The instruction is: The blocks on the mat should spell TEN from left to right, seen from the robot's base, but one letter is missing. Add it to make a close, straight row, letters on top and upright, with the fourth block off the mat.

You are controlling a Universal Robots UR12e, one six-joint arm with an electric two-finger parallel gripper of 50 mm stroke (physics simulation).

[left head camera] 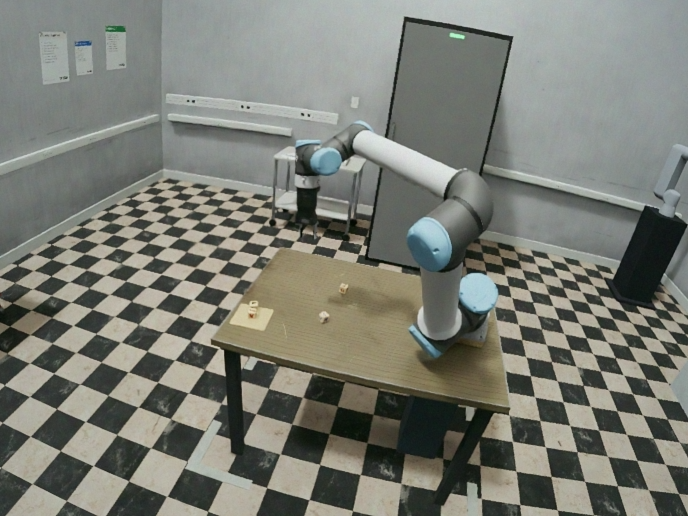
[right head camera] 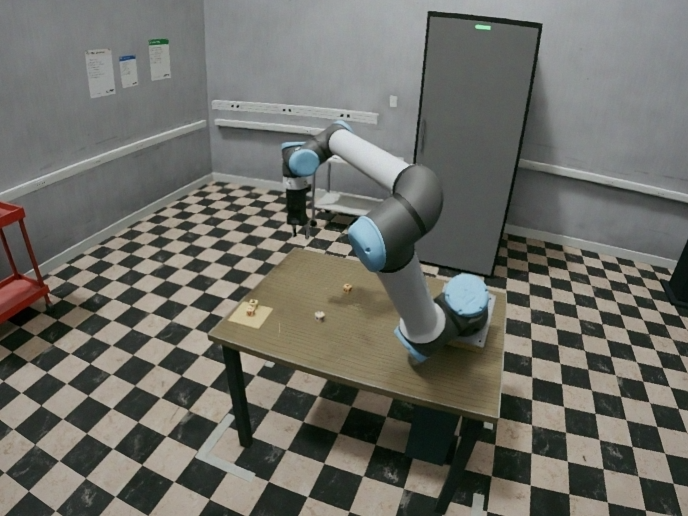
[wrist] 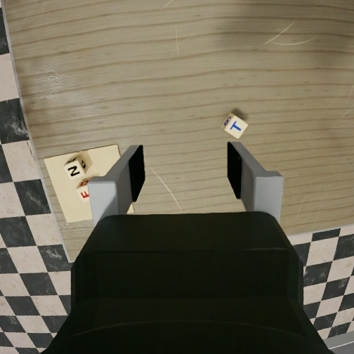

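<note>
The pale mat lies near the table's left corner. On it the N block and the red E block stand close together, letters on top; a finger partly hides E in the wrist view. The T block lies off the mat, blue T up and turned askew. A fourth block stands farther back, its top unreadable. My gripper is open and empty, high above the table, with T ahead and right in the wrist view.
The wooden table carries the blocks, the mat and the arm's base at its right end. A white cart stands behind it. A red cart stands at the left in the right head view.
</note>
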